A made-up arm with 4 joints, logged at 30 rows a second.
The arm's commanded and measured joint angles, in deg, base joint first. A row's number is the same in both.
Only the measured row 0 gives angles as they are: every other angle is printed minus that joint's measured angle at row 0.
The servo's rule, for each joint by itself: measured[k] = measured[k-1] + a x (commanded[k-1-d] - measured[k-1]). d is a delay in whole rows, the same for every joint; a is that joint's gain. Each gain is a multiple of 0.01, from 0.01 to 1. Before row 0 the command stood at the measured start. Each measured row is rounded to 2 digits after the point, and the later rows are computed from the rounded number. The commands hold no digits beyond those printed.
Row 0, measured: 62.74 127.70 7.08 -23.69
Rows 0 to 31, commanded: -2.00 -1.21 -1.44 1.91; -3.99 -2.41 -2.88 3.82; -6.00 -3.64 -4.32 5.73; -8.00 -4.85 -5.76 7.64; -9.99 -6.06 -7.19 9.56; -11.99 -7.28 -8.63 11.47; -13.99 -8.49 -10.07 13.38; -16.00 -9.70 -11.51 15.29; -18.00 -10.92 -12.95 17.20; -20.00 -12.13 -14.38 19.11; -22.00 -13.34 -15.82 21.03; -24.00 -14.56 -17.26 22.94; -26.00 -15.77 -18.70 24.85; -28.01 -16.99 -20.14 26.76; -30.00 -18.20 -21.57 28.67; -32.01 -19.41 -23.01 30.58; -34.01 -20.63 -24.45 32.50; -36.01 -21.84 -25.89 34.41; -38.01 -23.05 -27.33 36.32; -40.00 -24.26 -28.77 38.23; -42.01 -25.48 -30.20 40.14; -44.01 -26.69 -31.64 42.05; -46.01 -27.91 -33.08 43.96; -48.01 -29.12 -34.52 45.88; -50.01 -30.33 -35.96 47.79; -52.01 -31.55 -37.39 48.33; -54.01 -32.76 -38.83 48.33; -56.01 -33.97 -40.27 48.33; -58.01 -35.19 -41.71 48.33; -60.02 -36.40 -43.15 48.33; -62.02 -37.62 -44.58 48.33; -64.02 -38.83 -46.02 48.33
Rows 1 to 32, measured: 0.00 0.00 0.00 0.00; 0.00 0.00 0.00 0.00; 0.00 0.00 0.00 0.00; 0.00 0.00 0.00 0.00; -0.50 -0.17 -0.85 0.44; -1.37 -0.48 -2.05 1.22; -2.53 -0.92 -3.39 2.26; -3.90 -1.47 -4.79 3.50; -5.42 -2.11 -6.21 4.89; -7.06 -2.83 -7.64 6.40; -8.79 -3.62 -9.07 8.01; -10.59 -4.47 -10.51 9.68; -12.44 -5.37 -11.95 11.41; -14.33 -6.32 -13.38 13.18; -16.25 -7.30 -14.82 14.99; -18.19 -8.32 -16.26 16.82; -20.14 -9.36 -17.70 18.67; -22.11 -10.43 -19.14 20.53; -24.08 -11.52 -20.57 22.40; -26.06 -12.62 -22.01 24.28; -28.05 -13.74 -23.45 26.17; -30.04 -14.87 -24.89 28.07; -32.03 -16.02 -26.33 29.97; -34.02 -17.17 -27.77 31.87; -36.02 -18.33 -29.20 33.77; -38.02 -19.50 -30.64 35.67; -40.02 -20.68 -32.08 37.58; -42.02 -21.86 -33.52 39.49; -44.02 -23.05 -34.96 41.40; -46.02 -24.24 -36.39 42.99; -48.02 -25.43 -37.83 44.22; -50.02 -26.63 -39.27 45.17
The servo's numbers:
d 4
a 0.25 0.14 0.59 0.23

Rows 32 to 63, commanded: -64.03 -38.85 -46.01 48.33; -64.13 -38.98 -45.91 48.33; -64.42 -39.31 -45.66 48.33; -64.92 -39.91 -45.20 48.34; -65.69 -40.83 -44.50 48.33; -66.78 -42.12 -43.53 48.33; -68.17 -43.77 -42.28 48.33; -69.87 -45.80 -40.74 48.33; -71.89 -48.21 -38.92 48.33; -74.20 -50.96 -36.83 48.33; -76.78 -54.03 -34.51 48.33; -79.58 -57.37 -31.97 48.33; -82.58 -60.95 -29.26 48.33; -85.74 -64.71 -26.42 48.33; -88.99 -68.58 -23.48 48.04; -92.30 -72.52 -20.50 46.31; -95.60 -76.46 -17.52 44.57; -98.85 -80.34 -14.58 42.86; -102.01 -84.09 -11.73 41.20; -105.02 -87.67 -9.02 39.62; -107.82 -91.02 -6.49 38.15; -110.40 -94.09 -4.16 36.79; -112.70 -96.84 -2.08 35.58; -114.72 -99.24 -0.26 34.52; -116.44 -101.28 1.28 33.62; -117.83 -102.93 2.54 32.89; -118.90 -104.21 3.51 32.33; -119.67 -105.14 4.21 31.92; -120.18 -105.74 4.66 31.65; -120.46 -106.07 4.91 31.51; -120.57 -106.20 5.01 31.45; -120.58 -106.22 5.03 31.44
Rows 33 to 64, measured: -52.02 -27.83 -40.71 45.90; -54.02 -29.03 -42.15 46.46; -56.02 -30.23 -43.58 46.89; -58.02 -31.43 -45.02 47.22; -59.52 -32.47 -45.60 47.48; -60.67 -33.38 -45.78 47.68; -61.61 -34.21 -45.71 47.83; -62.44 -35.01 -45.41 47.95; -63.25 -35.82 -44.87 48.04; -64.13 -36.70 -44.08 48.11; -65.14 -37.69 -43.02 48.16; -66.32 -38.83 -41.67 48.20; -67.71 -40.14 -40.05 48.23; -69.33 -41.65 -38.15 48.25; -71.19 -43.38 -36.00 48.27; -73.29 -45.34 -33.62 48.28; -75.61 -47.53 -31.05 48.29; -78.14 -49.94 -28.32 48.30; -80.85 -52.55 -25.46 48.24; -83.71 -55.35 -22.53 47.80; -86.68 -58.31 -19.57 47.06; -89.72 -61.39 -16.63 46.09; -92.79 -64.57 -13.74 44.97; -95.85 -67.80 -10.96 43.74; -98.84 -71.05 -8.32 42.45; -101.73 -74.28 -5.87 41.15; -104.47 -77.44 -3.63 39.87; -107.03 -80.49 -1.64 38.64; -109.38 -83.40 0.08 37.49; -111.49 -86.13 1.53 36.43; -113.34 -88.66 2.70 35.49; -114.92 -90.97 3.59 34.67
